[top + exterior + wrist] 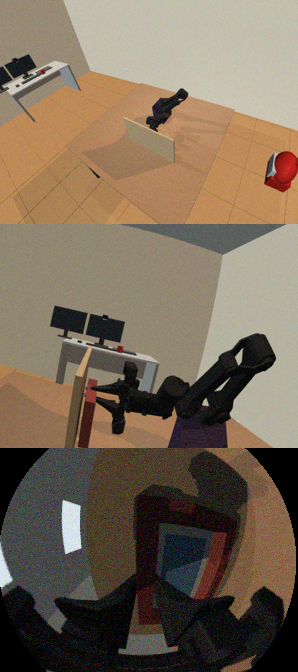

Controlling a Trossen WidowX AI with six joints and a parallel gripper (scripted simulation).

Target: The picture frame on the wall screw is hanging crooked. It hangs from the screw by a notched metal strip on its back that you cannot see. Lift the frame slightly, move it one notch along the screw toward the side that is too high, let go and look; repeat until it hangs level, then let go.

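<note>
My gripper tip is now 5 cm above the picture frame. Also, from my gripper tip: wooden wall board: 2 cm ahead, 1 cm to the left, 6 cm below.
</note>
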